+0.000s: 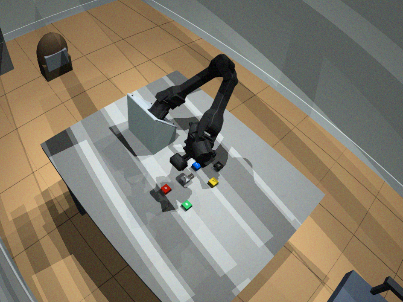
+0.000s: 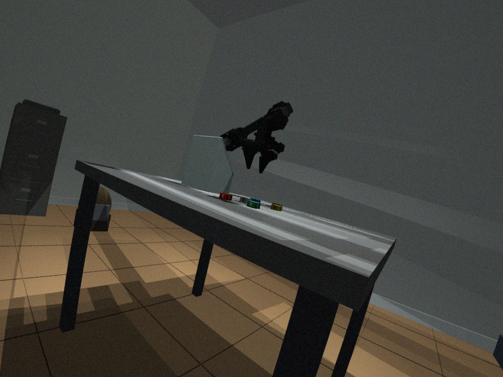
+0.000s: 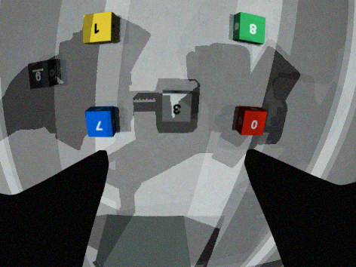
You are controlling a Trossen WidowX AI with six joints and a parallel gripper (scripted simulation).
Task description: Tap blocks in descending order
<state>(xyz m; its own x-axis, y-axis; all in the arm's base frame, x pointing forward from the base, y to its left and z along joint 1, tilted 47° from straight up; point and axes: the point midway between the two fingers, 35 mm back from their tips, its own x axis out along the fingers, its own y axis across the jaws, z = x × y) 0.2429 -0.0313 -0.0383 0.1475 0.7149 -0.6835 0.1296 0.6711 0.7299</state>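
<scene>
Now: the black block 6 cm ahead of my gripper tip, 15 cm to the left of it and 12 cm below it. Also, from my gripper tip: white block 1 cm to the right, 12 cm below; red block 3 cm behind, 10 cm to the right, 12 cm below; blue block 1 cm behind, 8 cm to the left, 12 cm below.
</scene>
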